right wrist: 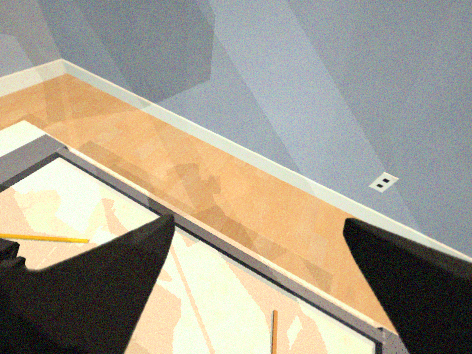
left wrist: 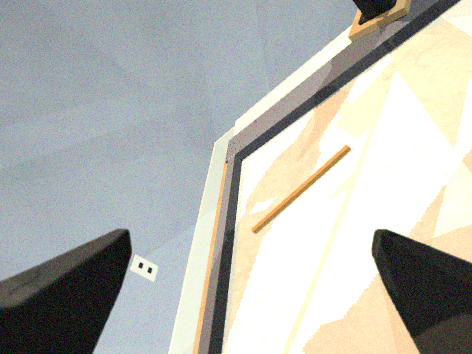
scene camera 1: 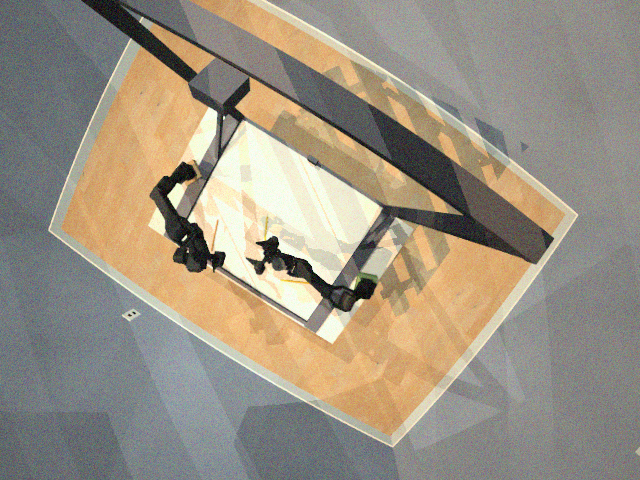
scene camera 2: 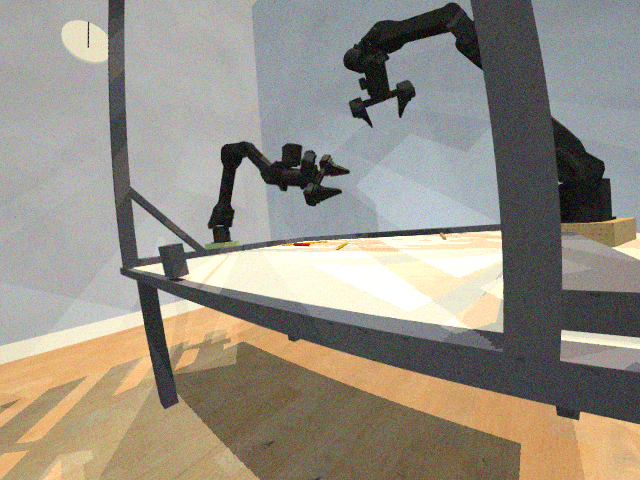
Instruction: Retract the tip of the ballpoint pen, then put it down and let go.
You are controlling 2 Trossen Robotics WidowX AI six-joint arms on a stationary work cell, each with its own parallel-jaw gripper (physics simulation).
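Where they show: left gripper, fingertip midpoint: (left wrist: 252, 241) (scene camera 1: 250, 250) (scene camera 2: 345, 181); right gripper, fingertip midpoint: (right wrist: 258, 224) (scene camera 1: 202, 271) (scene camera 2: 385, 122); left arm's base, origin of the base link: (scene camera 1: 366, 284) (scene camera 2: 222, 242); right arm's base, origin of the base link: (left wrist: 379, 5) (scene camera 1: 189, 172) (scene camera 2: 583, 221).
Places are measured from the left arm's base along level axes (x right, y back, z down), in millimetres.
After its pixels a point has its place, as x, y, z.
The red ballpoint pen (scene camera 2: 301, 244) {28, -377, 32} lies on the table in scene camera 2. It is too small there to tell whether its tip is out, and it does not show in either wrist view. My left gripper (scene camera 1: 254, 250) {88, -570, -151} (scene camera 2: 345, 181) {88, -570, -151} (left wrist: 252, 241) {88, -570, -151} is open and empty, held above the table beyond the pen, its fingers pointing sideways. My right gripper (scene camera 1: 199, 264) {8, -701, -334} (scene camera 2: 386, 121) {8, -701, -334} (right wrist: 258, 224) {8, -701, -334} is open and empty, high above the table's edge, well away from the pen. In scene camera 1 the pen does not show; the left arm may hide it.
An orange-brown stick (scene camera 1: 215, 235) {77, -824, 34} (scene camera 2: 443, 236) {121, -825, 33} (left wrist: 301, 189) {80, -825, 33} (right wrist: 275, 332) {23, -833, 31} lies near the table's corner. One yellow pencil (scene camera 1: 266, 227) {176, -558, 33} (scene camera 2: 341, 245) {178, -562, 33} lies near my left gripper, and another yellow pencil (scene camera 1: 295, 281) {-73, -358, 32} (right wrist: 50, 238) {-75, -369, 31} lies beside the left arm. Dark frame posts (scene camera 2: 522, 170) {711, -783, -36} rise from the table.
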